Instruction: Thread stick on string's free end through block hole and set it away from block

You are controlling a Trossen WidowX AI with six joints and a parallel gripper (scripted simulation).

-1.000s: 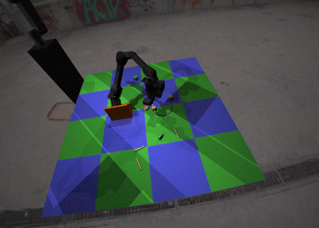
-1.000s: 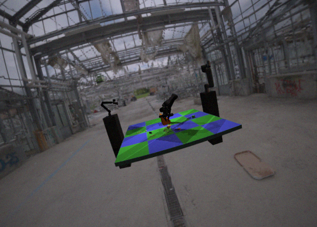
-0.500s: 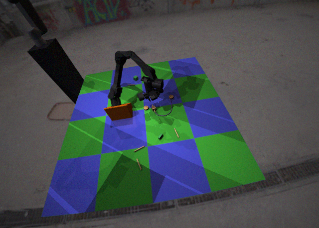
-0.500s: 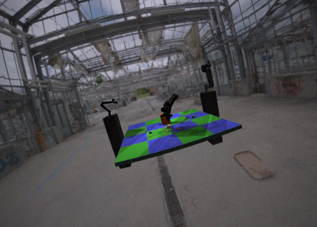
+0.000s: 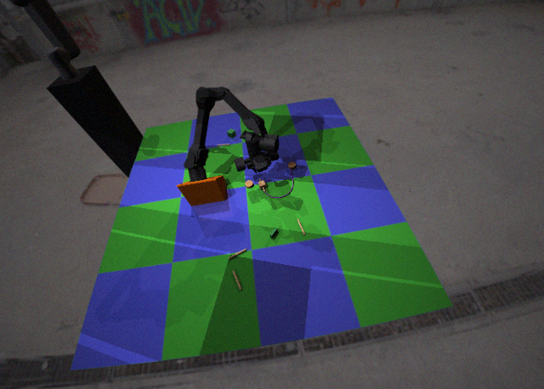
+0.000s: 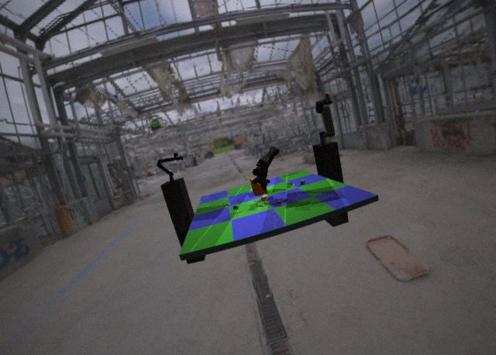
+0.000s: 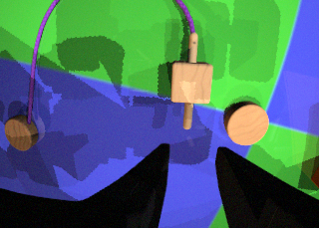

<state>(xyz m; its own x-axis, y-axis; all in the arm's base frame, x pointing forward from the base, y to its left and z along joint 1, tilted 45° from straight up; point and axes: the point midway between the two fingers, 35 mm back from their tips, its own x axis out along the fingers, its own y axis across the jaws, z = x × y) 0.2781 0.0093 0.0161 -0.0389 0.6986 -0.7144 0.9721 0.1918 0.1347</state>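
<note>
Right now the wooden block is 70 mm below my gripper tip and 30 mm to the right of it. Round my gripper tip: thin wooden stick 70 mm below, 40 mm to the right, 10 mm ahead; then round wooden button 160 mm ahead, 80 mm to the left, 80 mm below; then purple string 70 mm below, 60 mm to the right, 10 mm ahead.
</note>
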